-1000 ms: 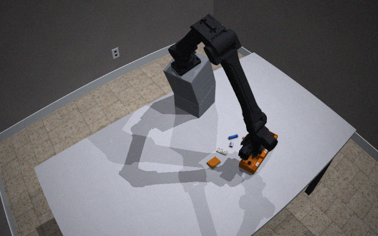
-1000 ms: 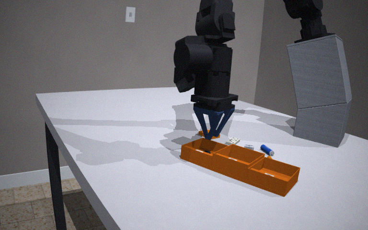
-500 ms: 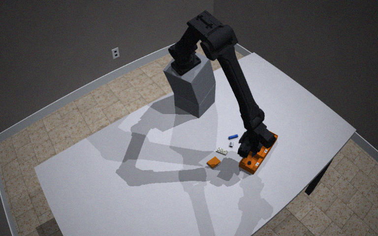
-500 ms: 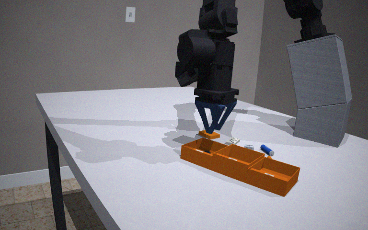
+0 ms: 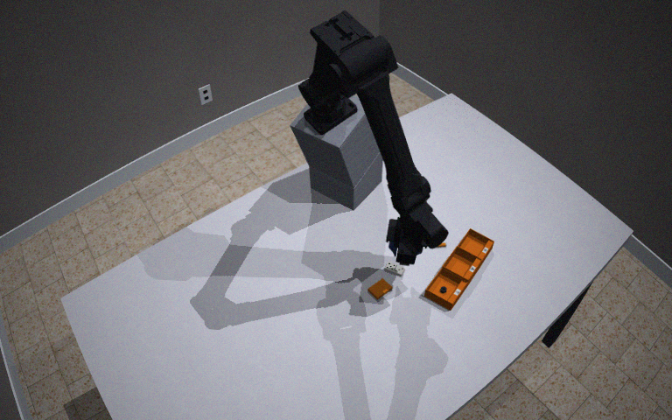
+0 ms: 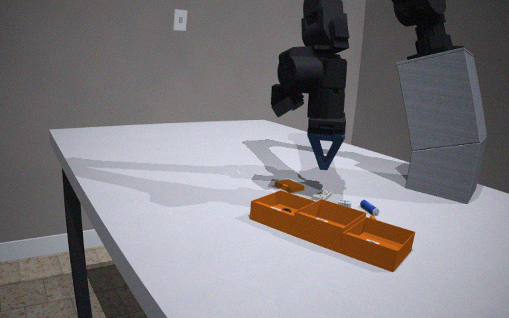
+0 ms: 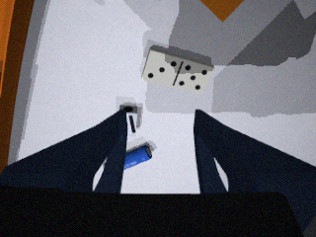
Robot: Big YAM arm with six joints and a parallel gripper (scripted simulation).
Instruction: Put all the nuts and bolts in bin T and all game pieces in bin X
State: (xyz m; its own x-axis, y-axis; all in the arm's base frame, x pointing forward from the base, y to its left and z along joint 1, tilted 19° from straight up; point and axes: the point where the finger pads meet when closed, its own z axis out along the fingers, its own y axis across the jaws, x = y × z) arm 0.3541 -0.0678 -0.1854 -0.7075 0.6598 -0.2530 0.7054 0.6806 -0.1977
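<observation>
Right now the white domino is 2 cm behind my hand, 1 cm to the right of it and 7 cm below it. From my hand the other things lie so: small silver metal piece 2 cm behind, 5 cm to the left, 7 cm below; then blue battery 5 cm behind, 9 cm to the left, 7 cm below; then flat orange block 1 cm ahead, 8 cm to the right, 7 cm below.
</observation>
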